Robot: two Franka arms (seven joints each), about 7 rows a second.
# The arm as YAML. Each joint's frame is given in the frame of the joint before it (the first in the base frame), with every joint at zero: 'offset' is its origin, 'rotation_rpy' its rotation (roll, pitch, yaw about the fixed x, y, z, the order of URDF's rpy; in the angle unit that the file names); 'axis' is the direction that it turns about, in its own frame. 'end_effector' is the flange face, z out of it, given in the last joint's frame.
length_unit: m
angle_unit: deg
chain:
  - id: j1
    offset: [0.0, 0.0, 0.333]
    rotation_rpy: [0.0, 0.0, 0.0]
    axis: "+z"
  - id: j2
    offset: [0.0, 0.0, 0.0]
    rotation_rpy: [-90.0, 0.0, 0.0]
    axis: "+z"
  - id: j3
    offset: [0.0, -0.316, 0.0]
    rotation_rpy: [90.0, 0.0, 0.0]
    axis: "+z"
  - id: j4
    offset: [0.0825, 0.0, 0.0]
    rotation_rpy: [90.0, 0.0, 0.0]
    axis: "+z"
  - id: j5
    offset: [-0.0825, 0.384, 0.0]
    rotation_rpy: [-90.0, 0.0, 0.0]
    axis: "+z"
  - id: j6
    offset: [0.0, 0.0, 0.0]
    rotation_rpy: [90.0, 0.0, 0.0]
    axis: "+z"
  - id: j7
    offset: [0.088, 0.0, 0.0]
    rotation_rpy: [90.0, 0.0, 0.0]
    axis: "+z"
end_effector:
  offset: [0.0, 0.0, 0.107]
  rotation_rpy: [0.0, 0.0, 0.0]
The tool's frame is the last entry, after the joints.
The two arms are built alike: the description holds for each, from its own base.
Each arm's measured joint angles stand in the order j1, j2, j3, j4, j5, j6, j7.
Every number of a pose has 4 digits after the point.
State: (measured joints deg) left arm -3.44 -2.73 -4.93 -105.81 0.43 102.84 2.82; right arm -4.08 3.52 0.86 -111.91 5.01 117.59 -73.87
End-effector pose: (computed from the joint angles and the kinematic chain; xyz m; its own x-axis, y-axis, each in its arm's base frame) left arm 0.5418 -0.0799 0.5386 0.9807 -0.1956 -0.0049 -0.1956 -0.9806 -0.0112; right arm 0.5754 -0.0278 0.4495 0.3661 0.9265 0.0867 0.9296 -0.3684 0.0125
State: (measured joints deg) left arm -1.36 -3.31 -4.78 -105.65 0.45 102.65 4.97; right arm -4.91 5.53 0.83 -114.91 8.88 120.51 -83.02
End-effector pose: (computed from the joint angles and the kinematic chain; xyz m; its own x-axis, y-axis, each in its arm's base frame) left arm 0.5423 -0.0586 0.5451 0.9809 -0.1943 0.0041 -0.1942 -0.9809 -0.0129; right arm 0.5729 -0.0337 0.4098 0.2674 0.9544 0.1330 0.9634 -0.2671 -0.0204
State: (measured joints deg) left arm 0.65 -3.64 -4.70 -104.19 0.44 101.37 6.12; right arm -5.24 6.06 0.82 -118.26 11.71 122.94 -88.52
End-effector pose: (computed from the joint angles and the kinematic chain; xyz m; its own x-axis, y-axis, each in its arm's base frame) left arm 0.5431 -0.0389 0.5586 0.9840 -0.1780 0.0126 -0.1778 -0.9840 -0.0142; right arm 0.5639 -0.0352 0.3818 0.2149 0.9620 0.1682 0.9766 -0.2115 -0.0379
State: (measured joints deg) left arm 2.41 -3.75 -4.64 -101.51 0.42 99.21 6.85; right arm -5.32 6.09 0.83 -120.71 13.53 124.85 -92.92
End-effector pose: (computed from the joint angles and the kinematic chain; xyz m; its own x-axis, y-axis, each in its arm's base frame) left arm 0.5436 -0.0217 0.5788 0.9870 -0.1589 0.0234 -0.1586 -0.9872 -0.0155; right arm 0.5564 -0.0350 0.3654 0.1659 0.9675 0.1910 0.9861 -0.1617 -0.0372
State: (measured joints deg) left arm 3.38 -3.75 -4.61 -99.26 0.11 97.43 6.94; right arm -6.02 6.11 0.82 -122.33 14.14 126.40 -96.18
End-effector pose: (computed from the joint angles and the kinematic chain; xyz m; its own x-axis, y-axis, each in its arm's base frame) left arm 0.5432 -0.0128 0.5949 0.9893 -0.1423 0.0322 -0.1421 -0.9898 -0.0111; right arm 0.5510 -0.0419 0.3551 0.1333 0.9713 0.1971 0.9911 -0.1301 -0.0288
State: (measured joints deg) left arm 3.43 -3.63 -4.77 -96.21 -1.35 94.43 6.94; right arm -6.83 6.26 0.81 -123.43 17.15 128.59 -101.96
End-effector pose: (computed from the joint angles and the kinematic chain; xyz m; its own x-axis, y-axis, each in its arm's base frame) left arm 0.5409 -0.0164 0.6145 0.9893 -0.1422 0.0340 -0.1427 -0.9897 0.0143; right arm 0.5492 -0.0495 0.3487 0.0829 0.9692 0.2319 0.9962 -0.0870 0.0074
